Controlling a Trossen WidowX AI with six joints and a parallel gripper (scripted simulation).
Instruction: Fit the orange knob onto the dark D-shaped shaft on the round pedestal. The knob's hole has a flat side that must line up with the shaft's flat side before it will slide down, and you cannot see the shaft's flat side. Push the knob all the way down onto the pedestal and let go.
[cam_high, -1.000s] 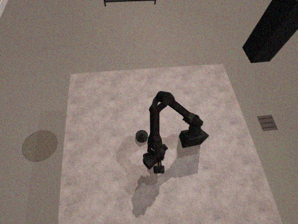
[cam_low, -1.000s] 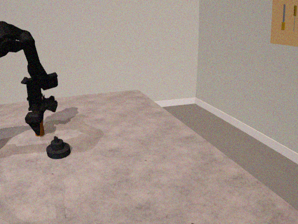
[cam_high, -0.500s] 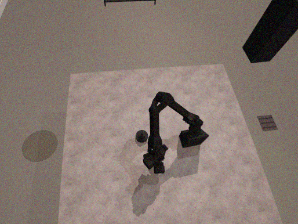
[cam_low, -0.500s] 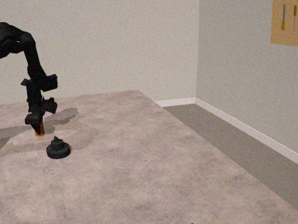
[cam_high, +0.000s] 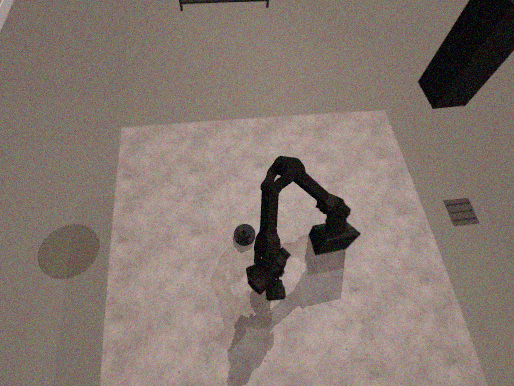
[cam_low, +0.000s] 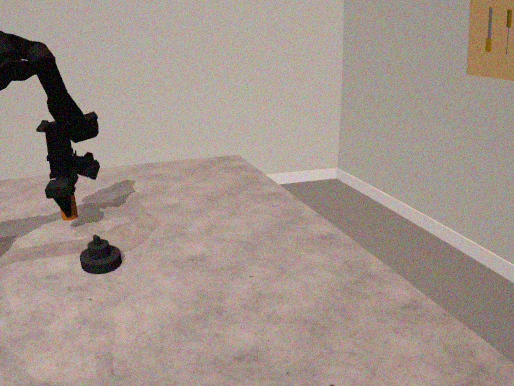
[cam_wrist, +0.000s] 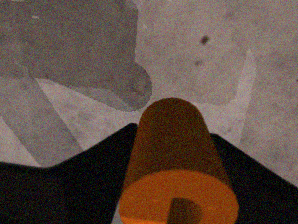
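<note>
Right now my gripper tip is 180 mm to the left of the dark round pedestal, 60 mm short of it and 10 mm above it. The rest, counted from my gripper tip: orange knob 20 mm above.
</note>
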